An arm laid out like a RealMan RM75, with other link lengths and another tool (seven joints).
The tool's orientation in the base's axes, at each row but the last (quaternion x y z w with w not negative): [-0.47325 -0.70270 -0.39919 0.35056]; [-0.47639 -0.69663 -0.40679 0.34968]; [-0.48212 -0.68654 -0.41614 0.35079]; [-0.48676 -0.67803 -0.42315 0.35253]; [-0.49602 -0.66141 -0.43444 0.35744]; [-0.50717 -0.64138 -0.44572 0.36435]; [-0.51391 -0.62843 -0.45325 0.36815]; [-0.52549 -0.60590 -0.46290 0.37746]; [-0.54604 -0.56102 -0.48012 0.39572]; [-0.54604 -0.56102 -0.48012 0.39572]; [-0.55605 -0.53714 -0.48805 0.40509]
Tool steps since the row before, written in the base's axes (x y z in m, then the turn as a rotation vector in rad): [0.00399 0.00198 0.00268 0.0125 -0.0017 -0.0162]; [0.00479 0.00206 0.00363 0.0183 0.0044 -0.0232]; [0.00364 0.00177 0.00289 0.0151 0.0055 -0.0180]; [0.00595 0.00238 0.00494 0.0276 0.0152 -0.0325]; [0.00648 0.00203 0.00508 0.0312 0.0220 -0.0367]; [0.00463 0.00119 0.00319 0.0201 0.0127 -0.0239]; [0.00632 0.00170 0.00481 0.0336 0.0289 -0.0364]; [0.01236 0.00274 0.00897 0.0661 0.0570 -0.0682]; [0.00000 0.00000 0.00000 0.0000 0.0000 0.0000]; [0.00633 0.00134 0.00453 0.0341 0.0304 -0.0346]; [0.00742 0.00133 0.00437 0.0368 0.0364 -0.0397]
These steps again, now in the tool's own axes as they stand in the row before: [0.00187 0.00485 0.00014 -0.0186 0.0077 0.0041]; [0.00251 0.00583 -0.00016 -0.0241 0.0129 0.0120]; [0.00215 0.00448 0.00014 -0.0182 0.0112 0.0111]; [0.00361 0.00724 -0.00015 -0.0311 0.0215 0.0249]; [0.00366 0.00765 -0.00025 -0.0334 0.0250 0.0326]; [0.00230 0.00527 -0.00003 -0.0223 0.0159 0.0197]; [0.00373 0.00721 0.00010 -0.0315 0.0277 0.0391]; [0.00724 0.01372 0.00041 -0.0588 0.0551 0.0760]; [0.00000 0.00000 0.00000 0.0000 0.0000 0.0000]; [0.00413 0.00669 0.00079 -0.0295 0.0284 0.0401]; [0.00415 0.00756 0.00124 -0.0334 0.0302 0.0472]
